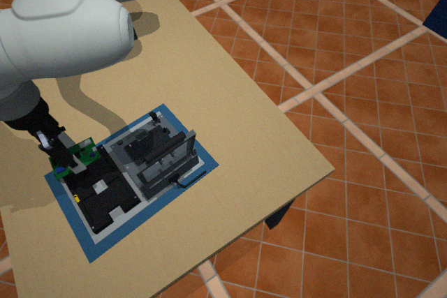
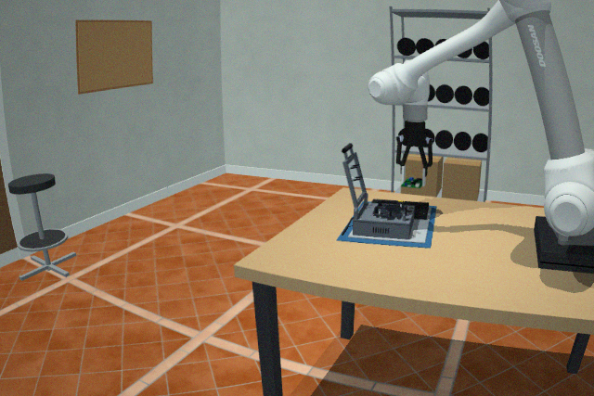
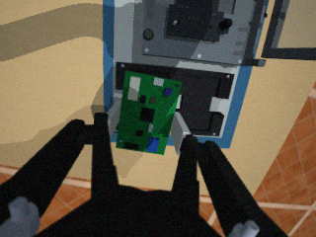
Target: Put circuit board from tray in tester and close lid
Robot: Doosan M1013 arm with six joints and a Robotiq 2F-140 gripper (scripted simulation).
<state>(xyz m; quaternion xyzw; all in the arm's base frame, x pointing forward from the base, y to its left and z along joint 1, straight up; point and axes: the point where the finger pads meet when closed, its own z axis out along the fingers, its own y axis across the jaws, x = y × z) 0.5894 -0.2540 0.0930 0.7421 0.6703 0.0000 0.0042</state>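
Now: hand 60 mm short of the pin plate, 180 mm to the right of it and 70 mm above it. Round my hand: latch hook (230 mm to the left, 50 mm below); then lid (180 mm ahead, 170 mm to the left, 40 mm above).
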